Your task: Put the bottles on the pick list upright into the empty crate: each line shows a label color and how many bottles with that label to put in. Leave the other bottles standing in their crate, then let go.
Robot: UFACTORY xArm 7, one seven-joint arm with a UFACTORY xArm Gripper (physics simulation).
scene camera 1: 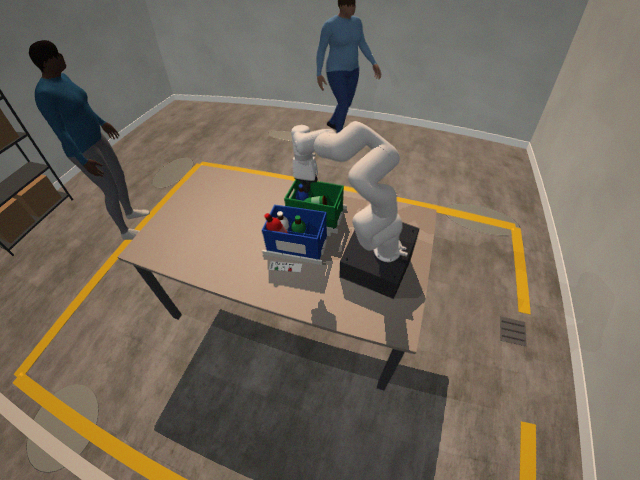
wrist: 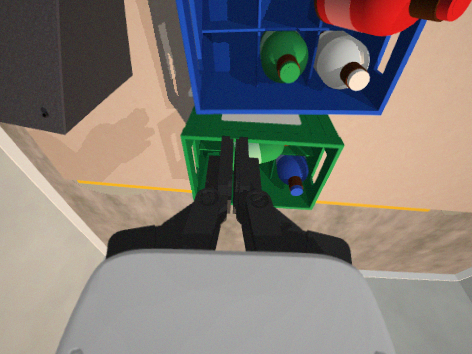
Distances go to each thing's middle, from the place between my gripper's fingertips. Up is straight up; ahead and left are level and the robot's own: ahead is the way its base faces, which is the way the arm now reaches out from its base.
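Labels:
White bottle (wrist: 341, 61): my gripper 160 mm short of it, 10 mm to the right of it, 260 mm above it. Blue bottle (wrist: 292, 170): from my hand, 160 mm ahead, 230 mm to the right, 260 mm below. Going by their middles, white bottle nearest to my gripper of the things named here.

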